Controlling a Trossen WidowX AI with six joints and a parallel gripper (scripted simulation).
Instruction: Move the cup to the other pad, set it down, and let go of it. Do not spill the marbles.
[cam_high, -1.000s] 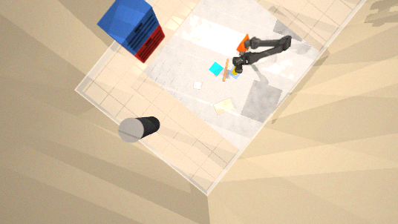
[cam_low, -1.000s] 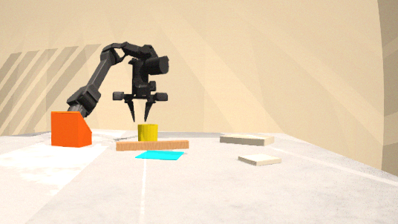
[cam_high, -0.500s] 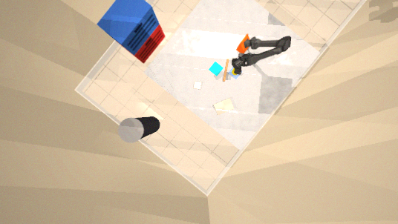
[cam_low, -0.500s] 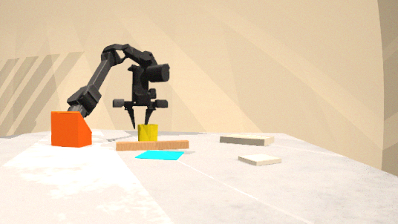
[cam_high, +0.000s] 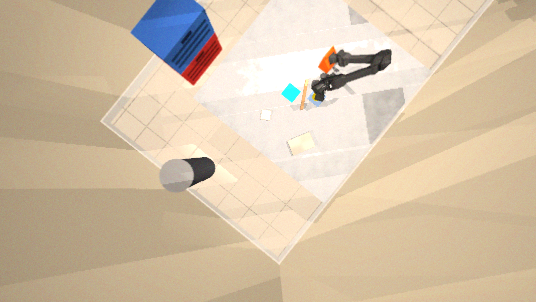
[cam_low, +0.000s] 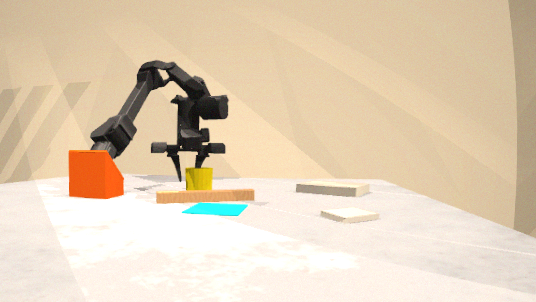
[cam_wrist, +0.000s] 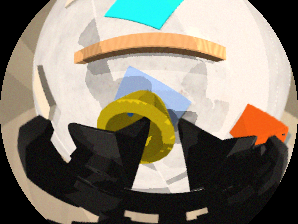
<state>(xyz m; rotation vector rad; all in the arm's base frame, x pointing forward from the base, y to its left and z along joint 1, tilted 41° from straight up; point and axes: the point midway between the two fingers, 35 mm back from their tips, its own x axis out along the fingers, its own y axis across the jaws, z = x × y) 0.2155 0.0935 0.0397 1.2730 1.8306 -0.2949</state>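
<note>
My gripper tip is 2 cm short of the pale blue pad, 2 cm to the right of it and 4 cm above it. The rest, counted from my gripper tip: yellow cup: 2 cm ahead, 2 cm to the left; wooden bar: 8 cm ahead, 6 cm to the right, 3 cm below; green marble: 2 cm ahead, 3 cm to the left, 2 cm below.
</note>
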